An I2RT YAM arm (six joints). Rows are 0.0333 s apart.
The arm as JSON. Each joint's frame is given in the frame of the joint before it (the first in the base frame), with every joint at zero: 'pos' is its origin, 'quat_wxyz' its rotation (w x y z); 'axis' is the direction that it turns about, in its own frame. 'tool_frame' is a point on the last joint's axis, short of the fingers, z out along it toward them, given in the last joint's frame.
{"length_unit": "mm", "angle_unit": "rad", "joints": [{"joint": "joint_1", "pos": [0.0, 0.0, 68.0], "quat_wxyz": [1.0, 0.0, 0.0, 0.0], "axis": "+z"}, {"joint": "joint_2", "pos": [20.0, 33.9, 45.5], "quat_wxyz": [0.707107, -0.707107, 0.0, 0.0], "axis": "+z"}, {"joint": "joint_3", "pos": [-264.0, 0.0, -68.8], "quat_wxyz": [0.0, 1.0, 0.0, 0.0], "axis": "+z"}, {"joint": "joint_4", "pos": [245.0, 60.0, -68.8], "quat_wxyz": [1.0, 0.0, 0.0, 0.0], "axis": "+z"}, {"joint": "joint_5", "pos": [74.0, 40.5, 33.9], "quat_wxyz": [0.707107, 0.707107, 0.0, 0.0], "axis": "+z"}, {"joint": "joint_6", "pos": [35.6, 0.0, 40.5], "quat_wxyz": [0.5, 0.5, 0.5, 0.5], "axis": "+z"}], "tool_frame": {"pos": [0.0, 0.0, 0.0], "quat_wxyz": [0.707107, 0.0, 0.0, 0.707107]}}
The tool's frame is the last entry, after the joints.
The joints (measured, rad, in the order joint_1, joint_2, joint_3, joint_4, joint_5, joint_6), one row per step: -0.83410, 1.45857, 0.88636, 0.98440, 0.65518, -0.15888; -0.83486, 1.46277, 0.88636, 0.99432, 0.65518, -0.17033; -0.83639, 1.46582, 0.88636, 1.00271, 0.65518, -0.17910; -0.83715, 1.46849, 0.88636, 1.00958, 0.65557, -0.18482; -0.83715, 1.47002, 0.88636, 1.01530, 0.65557, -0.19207; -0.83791, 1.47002, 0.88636, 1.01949, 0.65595, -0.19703; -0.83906, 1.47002, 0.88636, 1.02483, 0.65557, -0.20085; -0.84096, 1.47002, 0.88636, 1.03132, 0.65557, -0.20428; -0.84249, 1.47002, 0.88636, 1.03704, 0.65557, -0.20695; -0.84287, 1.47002, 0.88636, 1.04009, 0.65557, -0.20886; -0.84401, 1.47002, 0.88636, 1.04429, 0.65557, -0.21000; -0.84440, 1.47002, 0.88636, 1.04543, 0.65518, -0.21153; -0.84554, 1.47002, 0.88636, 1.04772, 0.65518, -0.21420
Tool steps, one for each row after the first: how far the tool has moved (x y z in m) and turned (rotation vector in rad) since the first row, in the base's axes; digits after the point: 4 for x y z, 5 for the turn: 0.0002, -0.0005, -0.0003, -0.00465, 0.00700, -0.00442; 0.0000, -0.0011, -0.0005, -0.00890, 0.01171, -0.00879; 0.0000, -0.0015, -0.0007, -0.01208, 0.01418, -0.01179; 0.0000, -0.0015, -0.0006, -0.01542, 0.01821, -0.01418; -0.0003, -0.0015, -0.0002, -0.01855, 0.01996, -0.01695; -0.0007, -0.0016, 0.0003, -0.02271, 0.02009, -0.01908; -0.0014, -0.0018, 0.0009, -0.02758, 0.01897, -0.02222; -0.0020, -0.0019, 0.0014, -0.03187, 0.01765, -0.02473; -0.0021, -0.0019, 0.0017, -0.03417, 0.01740, -0.02580; -0.0026, -0.0019, 0.0021, -0.03729, 0.01566, -0.02739; -0.0027, -0.0020, 0.0022, -0.03829, 0.01646, -0.02797; -0.0030, -0.0021, 0.0024, -0.04004, 0.01745, -0.03005
